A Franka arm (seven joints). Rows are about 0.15 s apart.
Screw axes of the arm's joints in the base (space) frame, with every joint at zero. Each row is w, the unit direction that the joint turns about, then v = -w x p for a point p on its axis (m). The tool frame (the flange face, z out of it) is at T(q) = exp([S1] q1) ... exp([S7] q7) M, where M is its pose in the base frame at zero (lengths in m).
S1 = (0, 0, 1, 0, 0, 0)
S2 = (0, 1, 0, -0.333, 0, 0)
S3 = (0, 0, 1, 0, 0, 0)
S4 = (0, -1, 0, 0.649, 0, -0.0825)
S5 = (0, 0, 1, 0, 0, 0)
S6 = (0, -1, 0, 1.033, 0, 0)
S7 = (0, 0, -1, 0, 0.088, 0)
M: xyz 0.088 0 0.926 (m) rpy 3.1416 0 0 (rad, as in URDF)
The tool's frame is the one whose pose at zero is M.
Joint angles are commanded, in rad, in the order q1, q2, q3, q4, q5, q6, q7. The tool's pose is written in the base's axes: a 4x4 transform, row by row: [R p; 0 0 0 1], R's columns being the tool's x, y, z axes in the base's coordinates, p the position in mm. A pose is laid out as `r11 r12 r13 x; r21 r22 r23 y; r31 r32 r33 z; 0 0 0 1`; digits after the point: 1 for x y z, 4 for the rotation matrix.
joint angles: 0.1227, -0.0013, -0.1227, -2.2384, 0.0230, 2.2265, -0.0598
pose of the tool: 0.9989 0.0456 -0.0105 521.8; 0.0458 -0.9988 0.0184 0.7; -0.0096 -0.0189 -0.9998 368.7; 0 0 0 1
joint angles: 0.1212, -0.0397, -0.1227, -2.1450, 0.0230, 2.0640, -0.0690
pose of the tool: 0.9976 0.0558 -0.0414 525.9; 0.0569 -0.9981 0.0252 0.1; -0.0399 -0.0275 -0.9988 416.7; 0 0 0 1
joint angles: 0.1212, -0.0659, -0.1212, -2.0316, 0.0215, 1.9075, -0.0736
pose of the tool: 0.9961 0.0654 -0.0586 529.4; 0.0671 -0.9973 0.0282 0.6; -0.0566 -0.0321 -0.9979 470.0; 0 0 0 1
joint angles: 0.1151, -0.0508, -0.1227, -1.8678, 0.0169, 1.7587, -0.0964
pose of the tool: 0.9947 0.0846 -0.0584 540.6; 0.0860 -0.9960 0.0232 -3.7; -0.0562 -0.0282 -0.9980 527.1; 0 0 0 1
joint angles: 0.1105, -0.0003, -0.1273, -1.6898, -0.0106, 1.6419, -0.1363
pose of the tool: 0.9916 0.1203 -0.0477 556.2; 0.1200 -0.9927 -0.0097 -10.4; -0.0486 0.0039 -0.9988 574.4; 0 0 0 1
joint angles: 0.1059, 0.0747, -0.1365, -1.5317, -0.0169, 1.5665, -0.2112
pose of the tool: 0.9828 0.1804 -0.0400 575.8; 0.1795 -0.9834 -0.0258 -16.5; -0.0440 0.0182 -0.9989 600.7; 0 0 0 1
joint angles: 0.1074, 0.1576, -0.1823, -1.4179, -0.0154, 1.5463, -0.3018
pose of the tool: 0.9734 0.2271 -0.0297 598.5; 0.2258 -0.9733 -0.0418 -37.5; -0.0384 0.0339 -0.9987 604.8; 0 0 0 1
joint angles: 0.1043, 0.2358, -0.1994, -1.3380, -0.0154, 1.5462, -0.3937
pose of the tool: 0.9537 0.2993 -0.0285 620.6; 0.2973 -0.9529 -0.0593 -45.3; -0.0449 0.0481 -0.9978 595.6; 0 0 0 1
